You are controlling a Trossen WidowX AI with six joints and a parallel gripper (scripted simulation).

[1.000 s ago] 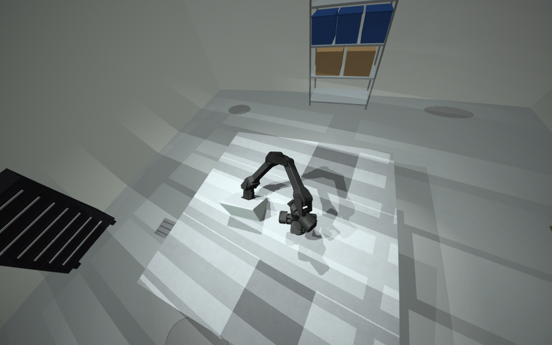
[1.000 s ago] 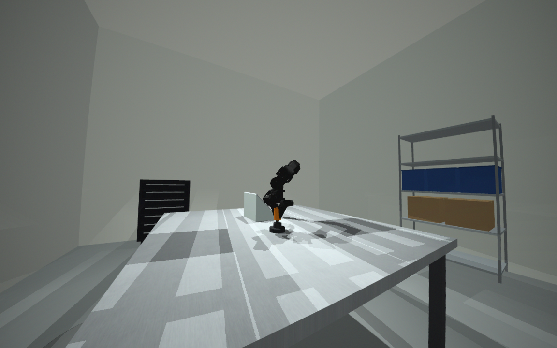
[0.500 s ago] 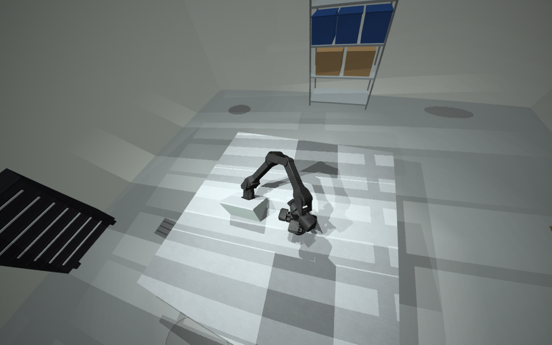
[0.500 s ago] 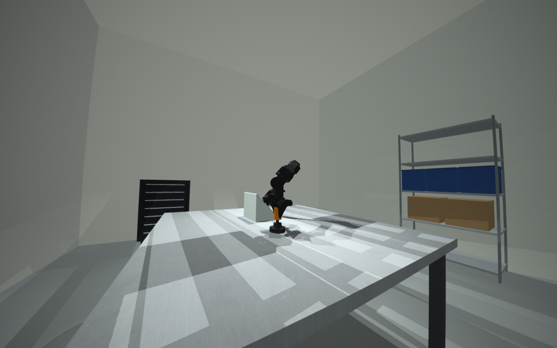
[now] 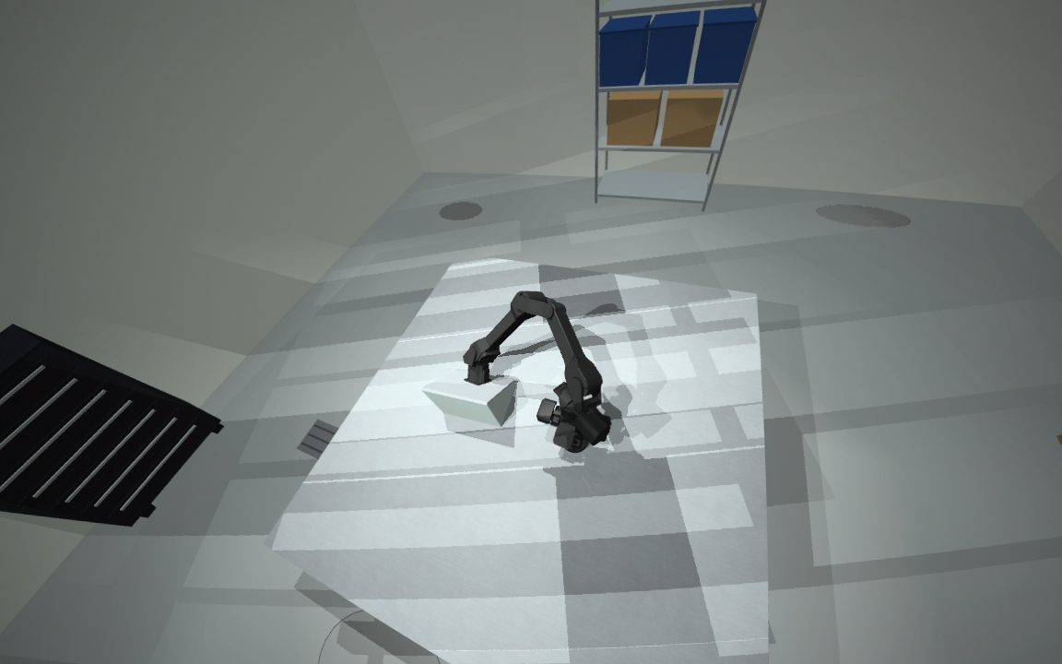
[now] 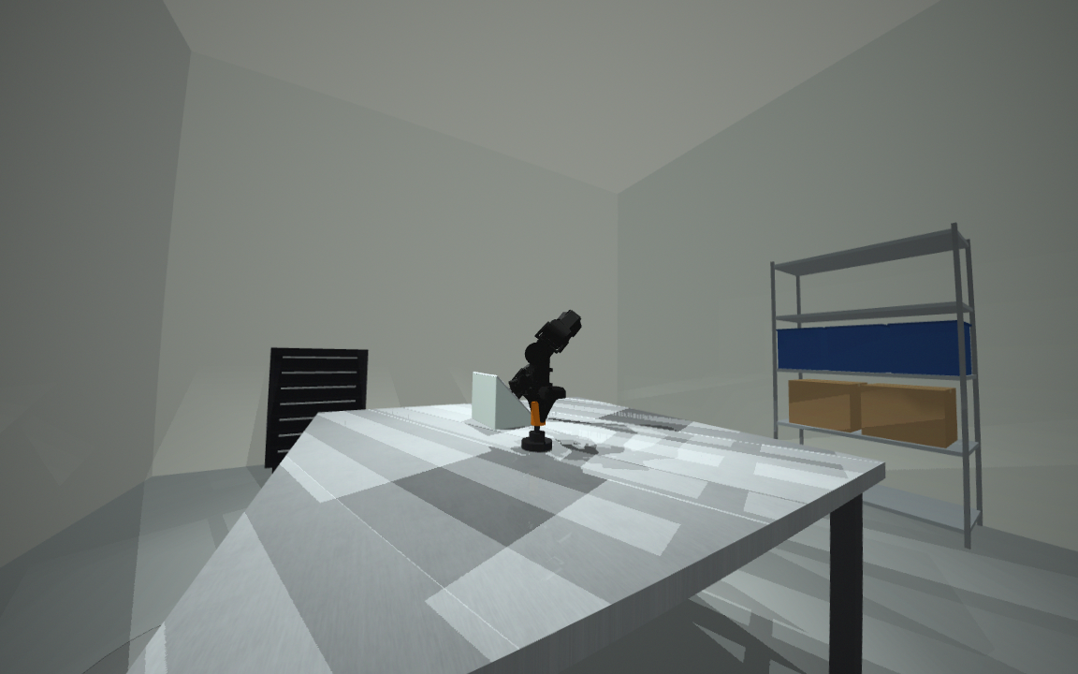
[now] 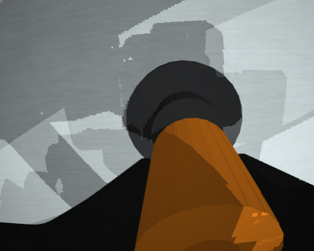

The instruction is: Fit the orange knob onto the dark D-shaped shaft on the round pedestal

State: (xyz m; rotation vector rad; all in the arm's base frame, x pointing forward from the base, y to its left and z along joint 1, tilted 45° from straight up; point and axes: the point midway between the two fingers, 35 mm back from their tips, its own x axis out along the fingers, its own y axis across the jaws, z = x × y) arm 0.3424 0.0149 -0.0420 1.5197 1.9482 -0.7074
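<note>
My gripper tip is 20 mm below the orange knob. Round my gripper tip: dark round pedestal 40 mm below.
</note>
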